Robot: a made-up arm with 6 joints.
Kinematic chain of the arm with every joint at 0, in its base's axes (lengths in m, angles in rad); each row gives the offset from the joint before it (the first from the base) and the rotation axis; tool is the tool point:
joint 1: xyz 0 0 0.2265 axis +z
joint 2: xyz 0 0 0 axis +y
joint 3: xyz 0 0 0.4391 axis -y
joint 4: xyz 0 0 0 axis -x
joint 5: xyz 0.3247 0 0 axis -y
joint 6: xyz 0 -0.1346 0 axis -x
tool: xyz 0 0 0
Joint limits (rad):
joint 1: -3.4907..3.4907
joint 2: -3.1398..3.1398
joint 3: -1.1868..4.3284
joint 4: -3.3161..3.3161
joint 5: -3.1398..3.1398
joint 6: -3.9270..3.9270
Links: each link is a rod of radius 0.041 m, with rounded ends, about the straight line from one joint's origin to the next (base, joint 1, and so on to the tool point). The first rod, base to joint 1, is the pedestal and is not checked.
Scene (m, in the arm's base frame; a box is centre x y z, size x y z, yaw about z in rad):
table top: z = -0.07
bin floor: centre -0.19 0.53 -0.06 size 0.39 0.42 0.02 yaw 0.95
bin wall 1: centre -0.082 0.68 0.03 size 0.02 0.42 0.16 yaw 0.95
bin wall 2: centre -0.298 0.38 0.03 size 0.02 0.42 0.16 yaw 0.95
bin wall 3: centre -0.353 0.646 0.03 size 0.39 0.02 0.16 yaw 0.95
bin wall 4: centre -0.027 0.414 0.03 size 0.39 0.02 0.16 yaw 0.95
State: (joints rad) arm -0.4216 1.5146 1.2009 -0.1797 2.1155 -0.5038
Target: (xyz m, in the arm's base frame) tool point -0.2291 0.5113 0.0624
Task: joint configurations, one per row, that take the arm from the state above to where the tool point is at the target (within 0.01 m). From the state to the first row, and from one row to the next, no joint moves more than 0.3 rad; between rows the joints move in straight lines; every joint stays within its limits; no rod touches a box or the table.
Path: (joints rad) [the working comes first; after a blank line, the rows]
Joints at the target: -1.3505 -1.2431 2.8312 0.5899 2.1155 -0.5038
Straight joint move there: clear.

1: -0.5145 1.2388 1.3639 -0.1027 2.1155 -0.5038
2: -0.6074 0.9631 1.5270 -0.0258 2.1155 -0.5038
3: -0.7003 0.6873 1.6900 0.0512 2.1155 -0.5038
4: -0.7932 0.4115 1.8530 0.1281 2.1155 -0.5038
5: -0.8861 0.1357 2.0160 0.2051 2.1155 -0.5038
6: -0.9790 -0.1400 2.1791 0.2820 2.1155 -0.5038
7: -1.0719 -0.4158 2.3421 0.3590 2.1155 -0.5038
8: -1.1647 -0.6916 2.5051 0.4360 2.1155 -0.5038
9: -1.2576 -0.9674 2.6682 0.5129 2.1155 -0.5038
10: -1.3505 -1.2431 2.8312 0.5899 2.1155 -0.5038

